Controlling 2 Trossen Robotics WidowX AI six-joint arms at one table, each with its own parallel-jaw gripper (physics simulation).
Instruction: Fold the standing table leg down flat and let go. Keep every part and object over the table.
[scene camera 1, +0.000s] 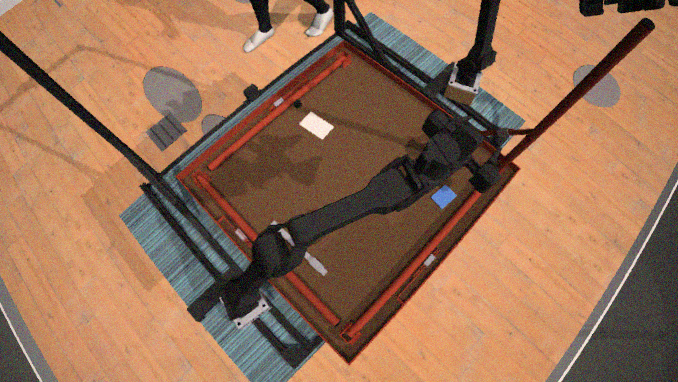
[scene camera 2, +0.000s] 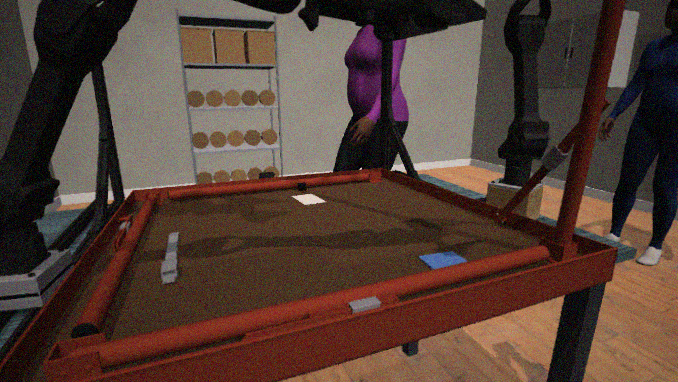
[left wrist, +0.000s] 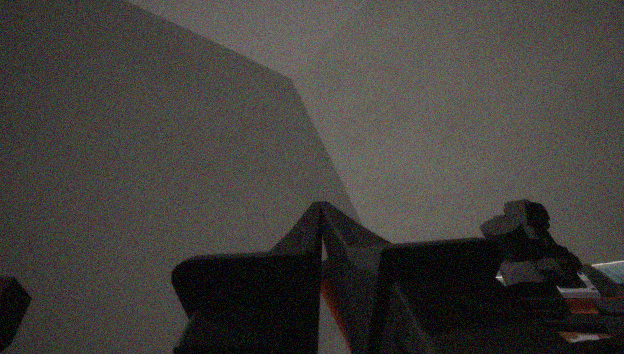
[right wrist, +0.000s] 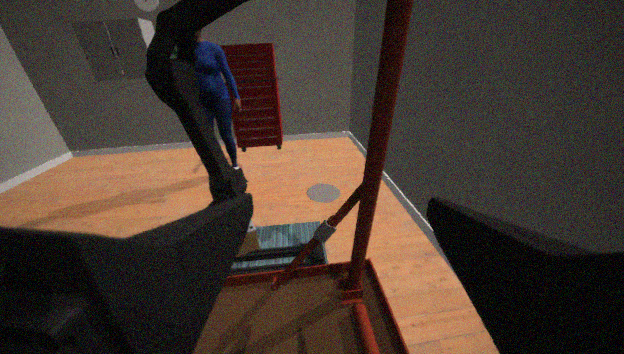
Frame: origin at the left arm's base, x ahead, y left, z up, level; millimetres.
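Seen in the pictures: left gripper, fingertip midpoint: (scene camera 1: 658, 3) (left wrist: 319, 208); right gripper, fingertip midpoint: (scene camera 1: 485, 132) (scene camera 2: 465, 20) (right wrist: 339, 204); left arm's base at its link origin: (scene camera 1: 465, 77) (scene camera 2: 516, 182); right arm's base at its link origin: (scene camera 1: 243, 302) (scene camera 2: 16, 265).
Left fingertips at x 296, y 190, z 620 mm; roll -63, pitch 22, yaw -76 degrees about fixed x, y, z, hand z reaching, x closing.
Pixels of each thing's middle, then the offset from my left fingertips to it. "spot": a spot on its surface instead. Level surfaces: height alone.
- upturned table at its surface level: dz -677 mm
- blue square at a spot on its surface: (scene camera 2: 443, 260) (scene camera 1: 444, 197) spot: dx +131, dy -143, dz -662 mm
- white card at a spot on its surface: (scene camera 2: 308, 199) (scene camera 1: 317, 126) spot: dx +35, dy -597, dz -679 mm
- grey tool at the middle of its body: (scene camera 2: 172, 252) (scene camera 1: 298, 247) dx +426, dy -488, dz -665 mm
- small black part at the middle of its body: (scene camera 2: 302, 186) (scene camera 1: 297, 103) dx -21, dy -693, dz -672 mm
The standing red leg (scene camera 1: 590, 75) (scene camera 2: 590, 125) (right wrist: 382, 125) rises nearly upright from a corner of the upturned table (scene camera 1: 380, 100). Its brace (scene camera 2: 532, 185) (right wrist: 302, 255) slopes down to the table's rim and has a grey sleeve. My right gripper (scene camera 1: 486, 127) (right wrist: 339, 204) is open and empty, above the table near the leg. In the right wrist view the leg shows between its spread fingers, beyond the tips; part of the gripper shows at the top of scene camera 2. My left gripper (left wrist: 319, 208) is shut and empty, fingertips together, away from the table.
Three legs (scene camera 1: 277, 112) (scene camera 1: 300, 280) (scene camera 1: 415, 265) lie folded along the rims. A blue square (scene camera 1: 444, 197) (scene camera 2: 443, 260), a white card (scene camera 1: 316, 125) (scene camera 2: 308, 199), a grey tool (scene camera 1: 316, 263) (scene camera 2: 170, 257) and a small black part (scene camera 1: 298, 103) (scene camera 2: 301, 186) lie on the underside.
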